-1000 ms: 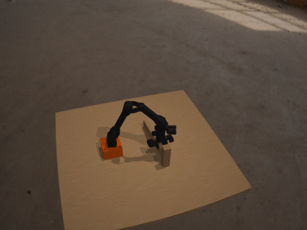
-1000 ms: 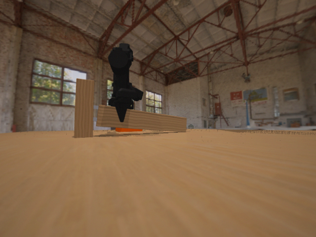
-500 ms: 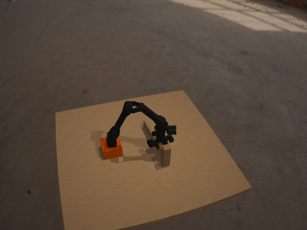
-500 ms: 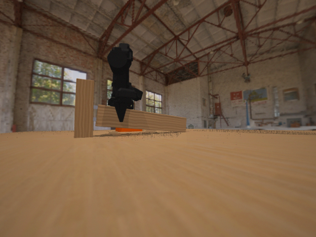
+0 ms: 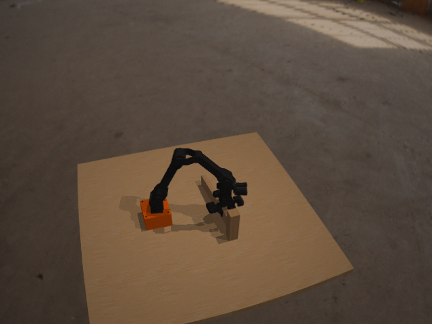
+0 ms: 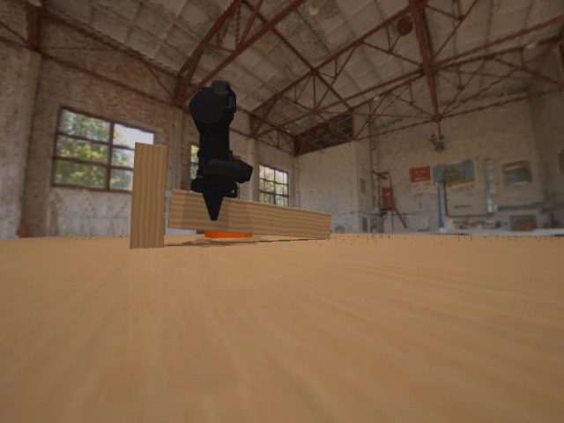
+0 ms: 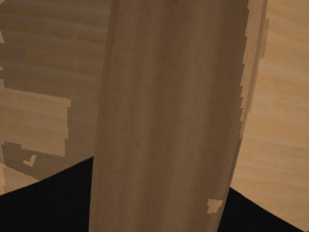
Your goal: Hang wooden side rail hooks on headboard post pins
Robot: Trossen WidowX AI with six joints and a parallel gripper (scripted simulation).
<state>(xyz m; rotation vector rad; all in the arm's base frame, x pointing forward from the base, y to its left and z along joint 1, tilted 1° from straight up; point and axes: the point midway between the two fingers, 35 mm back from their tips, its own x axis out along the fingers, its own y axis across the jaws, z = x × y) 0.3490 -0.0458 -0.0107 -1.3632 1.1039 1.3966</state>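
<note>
The headboard post lies 20 mm ahead of my gripper tip, 110 mm to the right of it and 40 mm above it.
</note>
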